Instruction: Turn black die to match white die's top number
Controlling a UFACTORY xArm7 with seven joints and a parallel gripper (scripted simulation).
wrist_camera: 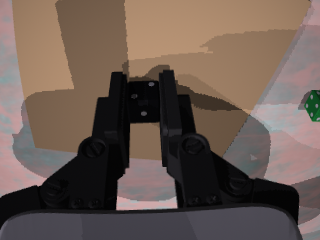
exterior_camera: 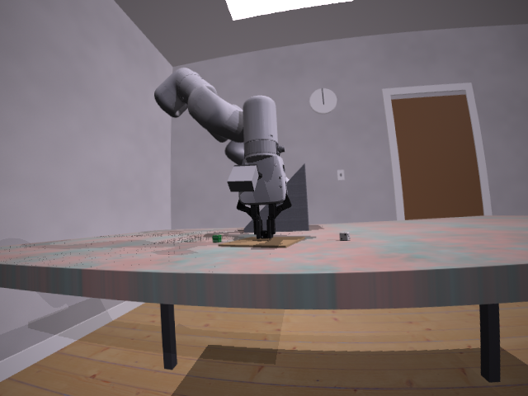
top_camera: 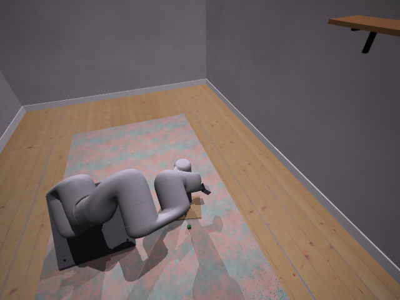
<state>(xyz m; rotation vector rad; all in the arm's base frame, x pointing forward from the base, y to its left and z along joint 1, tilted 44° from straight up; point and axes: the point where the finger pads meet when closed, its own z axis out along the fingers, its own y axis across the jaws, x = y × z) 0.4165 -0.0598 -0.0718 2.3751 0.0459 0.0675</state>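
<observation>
Right now my hand is 1 cm above the black die. From my hand the other things lie so: green die: 1 cm behind, 12 cm to the right, 2 cm below; tan mat: 3 cm below; white die: 16 cm to the left, 2 cm below.
</observation>
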